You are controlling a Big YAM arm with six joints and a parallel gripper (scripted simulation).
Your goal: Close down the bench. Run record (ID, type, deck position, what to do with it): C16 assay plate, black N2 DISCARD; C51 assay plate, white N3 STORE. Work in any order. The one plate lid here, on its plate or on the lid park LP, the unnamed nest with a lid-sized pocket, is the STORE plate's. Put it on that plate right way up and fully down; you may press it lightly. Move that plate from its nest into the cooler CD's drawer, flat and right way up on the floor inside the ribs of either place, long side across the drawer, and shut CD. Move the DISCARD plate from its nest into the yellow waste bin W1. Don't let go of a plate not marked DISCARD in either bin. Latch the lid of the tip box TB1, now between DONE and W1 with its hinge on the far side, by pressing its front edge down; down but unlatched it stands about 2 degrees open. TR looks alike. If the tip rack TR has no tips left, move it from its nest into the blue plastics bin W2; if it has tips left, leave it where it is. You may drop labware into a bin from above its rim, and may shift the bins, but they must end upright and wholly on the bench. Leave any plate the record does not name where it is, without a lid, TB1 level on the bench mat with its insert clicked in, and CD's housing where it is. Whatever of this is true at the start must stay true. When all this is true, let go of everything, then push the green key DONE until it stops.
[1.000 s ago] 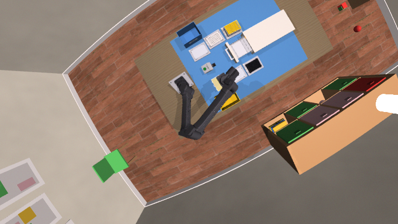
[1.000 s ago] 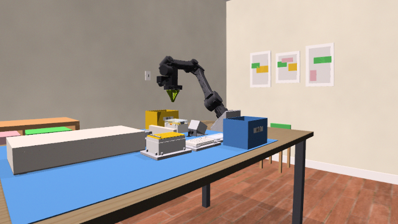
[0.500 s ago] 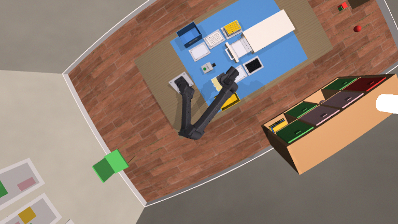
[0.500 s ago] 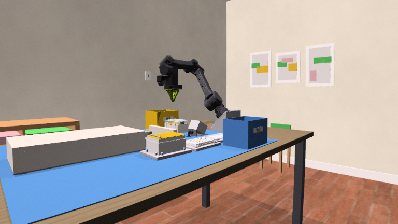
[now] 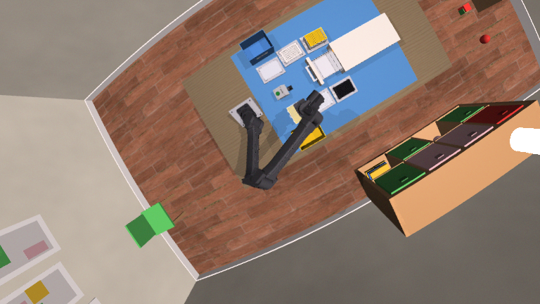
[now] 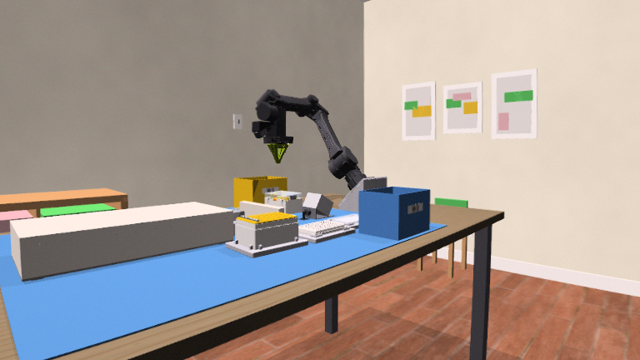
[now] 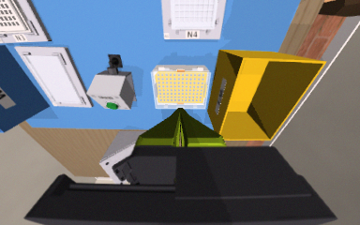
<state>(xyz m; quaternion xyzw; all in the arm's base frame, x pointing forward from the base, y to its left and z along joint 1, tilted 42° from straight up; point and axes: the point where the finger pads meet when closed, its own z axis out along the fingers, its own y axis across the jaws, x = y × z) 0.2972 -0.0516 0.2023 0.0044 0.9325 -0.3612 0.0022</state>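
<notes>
Right now the tip box TB1 is 150 mm below my hand and 30 mm behind it. Also, from my hand: DONE key box: 170 mm to the left, 140 mm below, 40 mm behind; then green DONE key: 170 mm to the left, 130 mm below, 60 mm behind; then yellow bin W1: 150 mm to the right, 150 mm below, 40 mm behind.
</notes>
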